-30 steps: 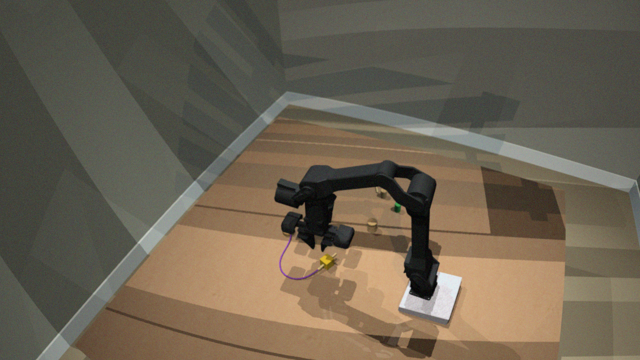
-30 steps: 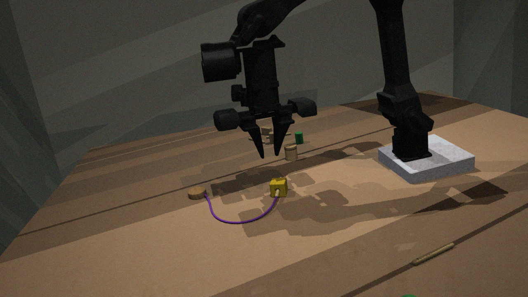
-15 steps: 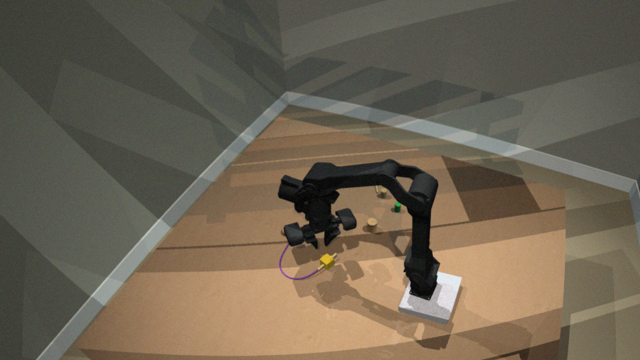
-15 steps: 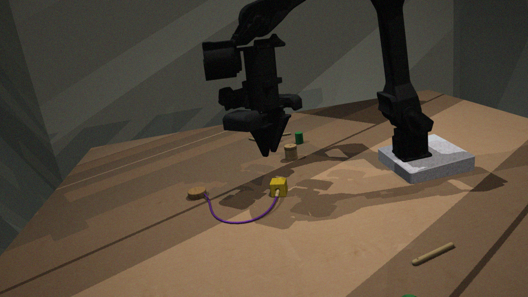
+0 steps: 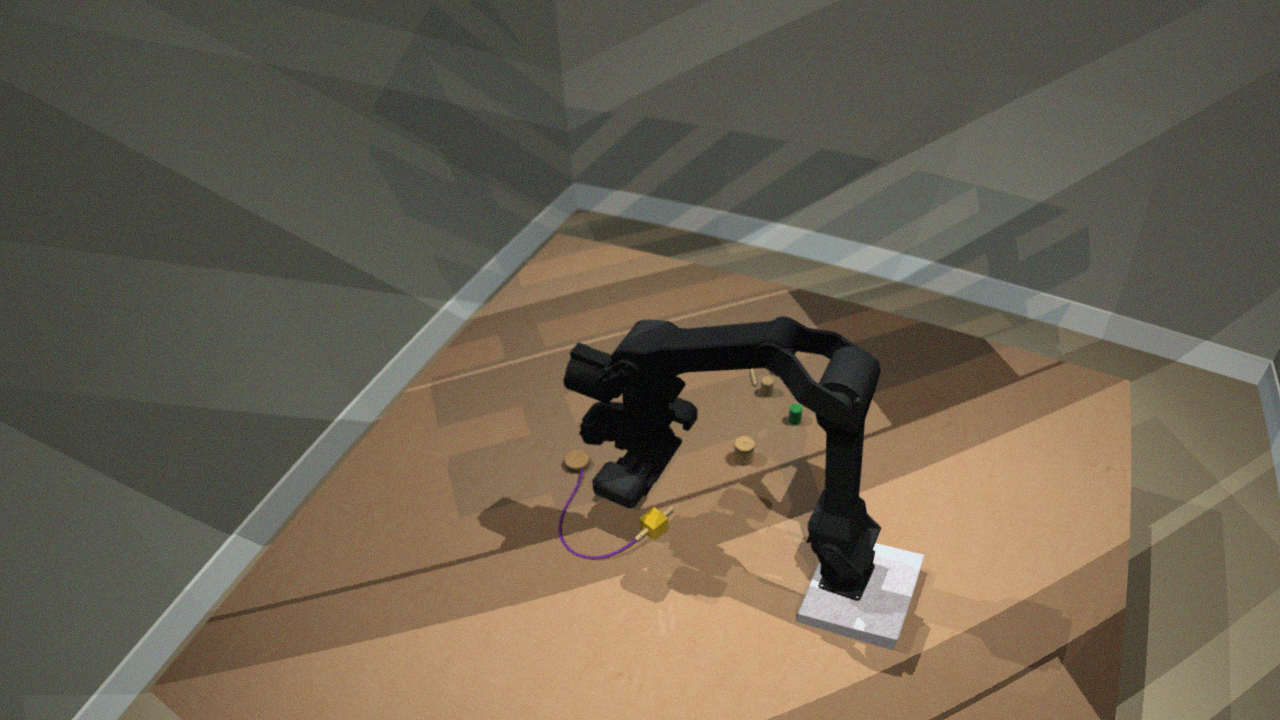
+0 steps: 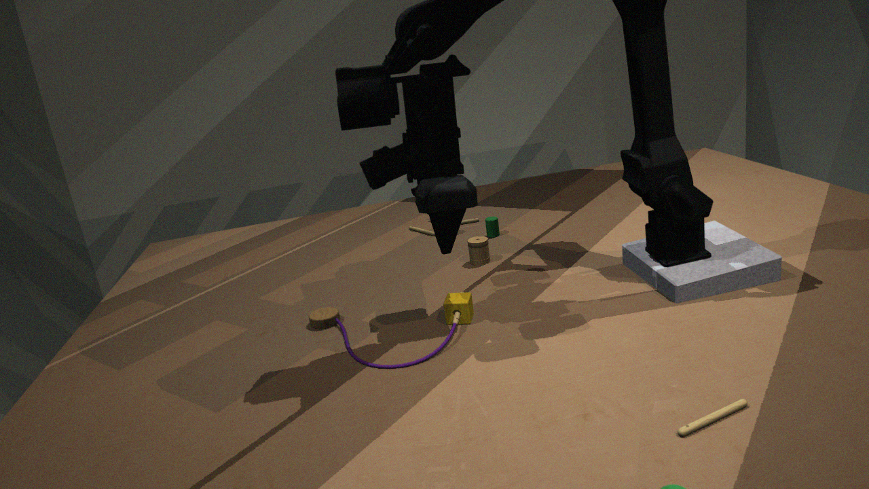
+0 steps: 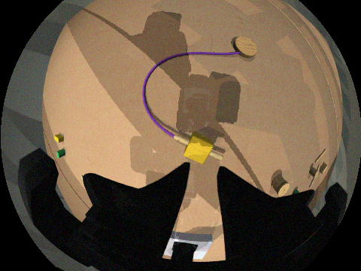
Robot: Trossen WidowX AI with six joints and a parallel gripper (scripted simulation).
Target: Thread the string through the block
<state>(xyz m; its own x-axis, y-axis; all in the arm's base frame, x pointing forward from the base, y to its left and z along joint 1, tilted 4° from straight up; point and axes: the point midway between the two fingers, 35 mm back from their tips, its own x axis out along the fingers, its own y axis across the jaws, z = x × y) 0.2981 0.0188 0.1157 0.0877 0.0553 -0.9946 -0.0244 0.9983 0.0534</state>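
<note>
The yellow block is 80 mm below my gripper tip and 10 mm behind it. From my gripper tip the other things lie so: round wooden button (170 mm ahead, 90 mm below, 50 mm to the right); green cylinder (300 mm to the right, 100 mm behind, 80 mm below); short wooden cylinder (190 mm to the right, 80 mm below, 60 mm behind).
</note>
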